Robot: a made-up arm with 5 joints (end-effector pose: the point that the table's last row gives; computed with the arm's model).
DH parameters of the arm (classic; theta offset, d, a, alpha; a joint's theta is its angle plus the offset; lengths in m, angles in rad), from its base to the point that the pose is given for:
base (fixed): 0 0 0.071 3.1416
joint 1: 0 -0.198 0.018 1.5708
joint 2: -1.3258 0 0.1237 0
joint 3: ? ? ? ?
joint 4: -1.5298 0.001 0 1.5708
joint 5: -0.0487 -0.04 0 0
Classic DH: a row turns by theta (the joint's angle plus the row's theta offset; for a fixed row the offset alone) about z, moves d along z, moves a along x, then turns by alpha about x.
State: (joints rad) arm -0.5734 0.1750 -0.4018 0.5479 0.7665
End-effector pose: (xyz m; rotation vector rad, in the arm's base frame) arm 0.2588 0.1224 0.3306 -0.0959 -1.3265 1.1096
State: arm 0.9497 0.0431 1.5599 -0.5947 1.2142
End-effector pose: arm 0.1158 -0.0608 0.1607 -0.4909 -0.2767 0.2101
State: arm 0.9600 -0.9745 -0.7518 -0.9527 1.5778
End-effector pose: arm 0.0007 0.1022 0.4278 1.9439 0.6577 0.3564
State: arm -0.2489 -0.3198 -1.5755 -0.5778 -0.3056
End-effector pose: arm 0.0065 -0.0154 0.4602 -0.6654 2.1389 -0.0572
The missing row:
joint 3: 1.2849 0 0.1221 0
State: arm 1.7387 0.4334 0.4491 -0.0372 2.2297
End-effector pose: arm 0.0380 -0.2008 0.1733 -0.6765 0.2773 0.4226
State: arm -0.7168 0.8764 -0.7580 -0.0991 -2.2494
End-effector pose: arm 0.2898 0.1920 0.2415 1.6884 -0.1071 -1.2261
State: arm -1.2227 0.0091 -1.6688 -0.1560 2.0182
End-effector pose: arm 0.0781 0.0225 0.4776 -1.1352 -2.8975 -0.3827
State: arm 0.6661 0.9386 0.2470 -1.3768 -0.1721
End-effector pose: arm 0.2464 -0.1366 0.1411 -0.3990 -1.7622 -0.6396
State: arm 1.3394 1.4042 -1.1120 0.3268 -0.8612
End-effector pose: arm 0.1390 -0.2841 0.1347 -0.2489 -1.1410 -2.0443
